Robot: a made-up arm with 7 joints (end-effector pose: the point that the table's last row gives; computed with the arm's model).
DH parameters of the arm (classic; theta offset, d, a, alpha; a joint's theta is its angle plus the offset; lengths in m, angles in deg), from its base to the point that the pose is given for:
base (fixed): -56.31 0 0.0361 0
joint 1: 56.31 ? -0.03 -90
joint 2: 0 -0.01 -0.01 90
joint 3: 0 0.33 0.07 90
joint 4: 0 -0.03 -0.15 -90
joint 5: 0 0.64 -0.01 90
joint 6: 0 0.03 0.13 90
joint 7: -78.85 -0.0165 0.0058 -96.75
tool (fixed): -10.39 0.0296 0 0
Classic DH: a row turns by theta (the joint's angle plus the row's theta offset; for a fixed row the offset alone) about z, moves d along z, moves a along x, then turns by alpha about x.
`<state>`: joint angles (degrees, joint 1 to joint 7).
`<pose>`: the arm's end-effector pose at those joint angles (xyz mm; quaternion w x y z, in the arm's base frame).
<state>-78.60 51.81 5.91 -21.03 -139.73 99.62 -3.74</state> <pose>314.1 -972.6 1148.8 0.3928 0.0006 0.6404 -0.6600</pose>
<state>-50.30 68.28 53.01 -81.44 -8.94 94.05 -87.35</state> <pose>982.9 -167.5 450.8 0.0333 -0.2647 -0.3598 -0.8941</pose>
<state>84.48 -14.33 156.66 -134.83 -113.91 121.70 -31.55</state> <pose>-185.5 -692.1 337.6 0.1479 0.5838 0.7958 0.0641</pose>
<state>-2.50 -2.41 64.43 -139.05 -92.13 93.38 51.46</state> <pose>270.1 646.4 508.2 0.6841 -0.4198 0.4485 0.3931</pose>
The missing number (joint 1, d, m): 0.63
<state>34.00 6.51 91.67 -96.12 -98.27 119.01 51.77</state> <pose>-569.5 575.5 1083.1 0.2688 -0.2873 -0.0097 0.9193</pose>
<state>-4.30 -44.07 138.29 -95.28 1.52 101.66 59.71</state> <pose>-744.6 614.4 521.2 0.4357 -0.1483 0.5421 0.7031</pose>
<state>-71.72 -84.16 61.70 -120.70 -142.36 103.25 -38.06</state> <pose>707.7 217.9 930.1 0.0338 -0.3492 0.4958 -0.7945</pose>
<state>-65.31 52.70 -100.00 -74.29 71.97 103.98 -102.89</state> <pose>-480.6 -725.2 1184.1 0.8230 0.4151 0.3875 -0.0136</pose>
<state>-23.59 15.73 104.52 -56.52 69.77 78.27 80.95</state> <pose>291.2 541.0 1485.6 0.0595 -0.6745 -0.6699 -0.3046</pose>
